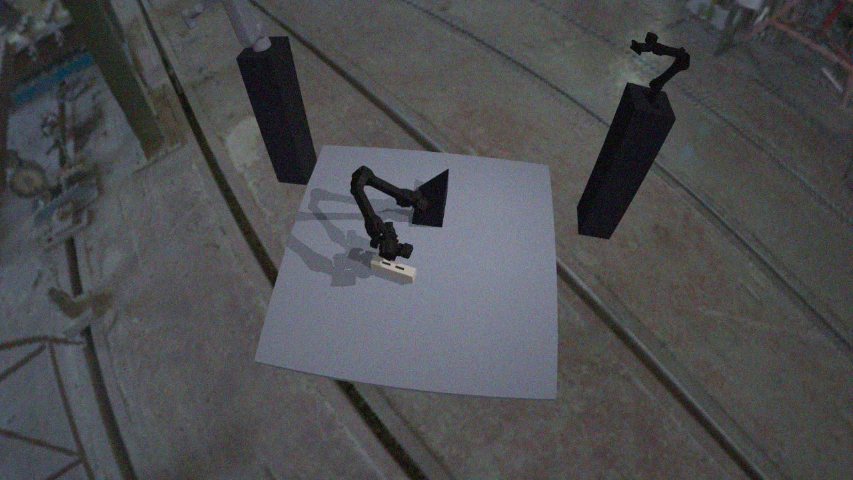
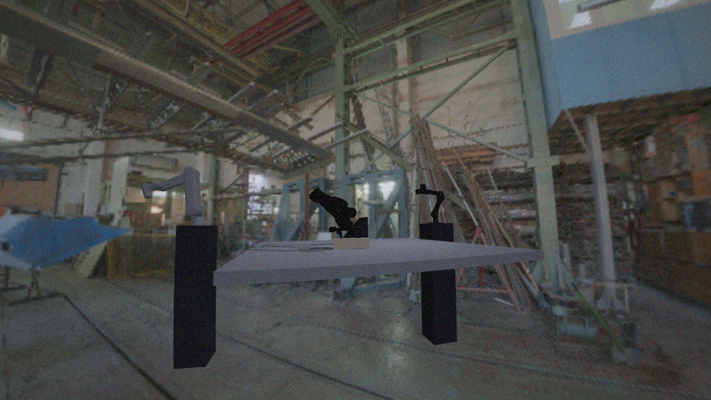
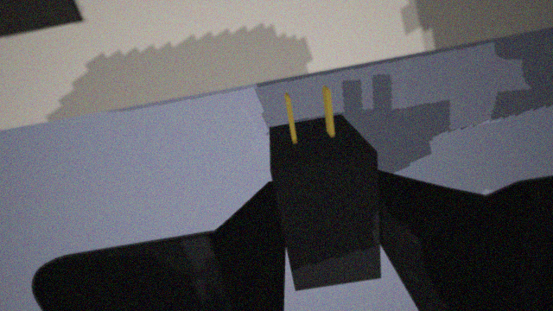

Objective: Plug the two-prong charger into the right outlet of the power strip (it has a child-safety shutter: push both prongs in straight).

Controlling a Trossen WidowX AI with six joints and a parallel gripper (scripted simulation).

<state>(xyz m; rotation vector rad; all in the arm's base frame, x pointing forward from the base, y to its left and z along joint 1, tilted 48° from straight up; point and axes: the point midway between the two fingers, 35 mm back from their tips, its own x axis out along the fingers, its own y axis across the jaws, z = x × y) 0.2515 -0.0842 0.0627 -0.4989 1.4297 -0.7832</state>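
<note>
The black two-prong charger lies 20 mm ahead of my gripper tip and 10 mm above it.
</note>
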